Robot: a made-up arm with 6 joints. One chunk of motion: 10 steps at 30 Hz.
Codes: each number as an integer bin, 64 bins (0 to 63) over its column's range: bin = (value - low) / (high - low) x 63, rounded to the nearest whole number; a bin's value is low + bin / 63 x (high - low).
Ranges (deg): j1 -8..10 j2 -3..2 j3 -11..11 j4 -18..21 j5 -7..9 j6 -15..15
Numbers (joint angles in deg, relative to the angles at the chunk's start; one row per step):
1: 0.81 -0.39 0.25 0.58 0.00 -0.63
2: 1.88 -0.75 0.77 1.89 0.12 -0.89
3: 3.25 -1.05 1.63 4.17 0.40 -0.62
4: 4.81 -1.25 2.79 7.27 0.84 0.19
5: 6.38 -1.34 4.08 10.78 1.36 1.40
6: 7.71 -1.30 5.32 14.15 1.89 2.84
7: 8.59 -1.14 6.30 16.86 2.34 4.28
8: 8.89 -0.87 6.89 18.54 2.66 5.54
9: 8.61 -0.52 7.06 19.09 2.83 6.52
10: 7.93 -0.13 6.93 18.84 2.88 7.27
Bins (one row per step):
1: 31 33 32 30 28 30
2: 35 28 34 32 28 30
3: 39 25 36 36 29 30
4: 45 22 39 41 31 32
5: 50 21 43 46 33 34
6: 55 21 47 52 35 37
7: 58 23 50 56 37 40
8: 59 27 51 59 38 43
9: 58 31 52 60 39 45
10: 56 36 51 60 39 47

